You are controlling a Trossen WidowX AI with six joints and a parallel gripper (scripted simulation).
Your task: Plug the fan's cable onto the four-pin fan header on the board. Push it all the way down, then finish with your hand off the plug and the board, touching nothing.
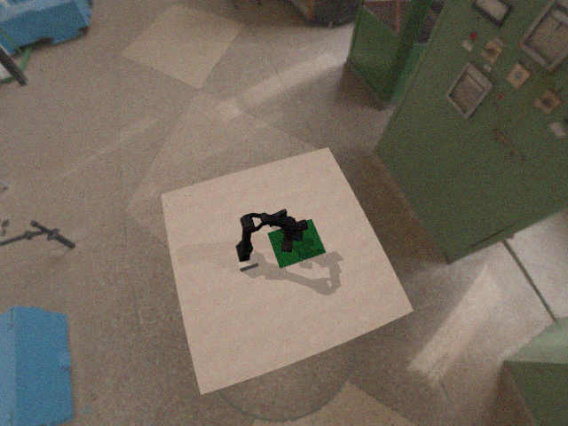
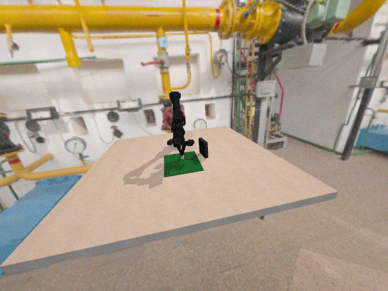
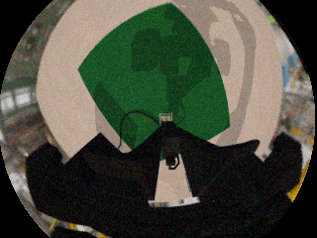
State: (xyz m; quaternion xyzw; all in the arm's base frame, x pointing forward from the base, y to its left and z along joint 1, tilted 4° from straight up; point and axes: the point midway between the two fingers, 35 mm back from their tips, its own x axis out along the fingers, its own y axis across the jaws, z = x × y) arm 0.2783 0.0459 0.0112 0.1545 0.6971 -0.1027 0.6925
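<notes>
The green board lies 50 mm ahead of my gripper tip, 10 mm to the right of it and 60 mm below it. Also, from my gripper tip: dark plug (10 mm behind, 10 mm above); black fan (30 mm behind, 150 mm to the left, 20 mm above).
</notes>
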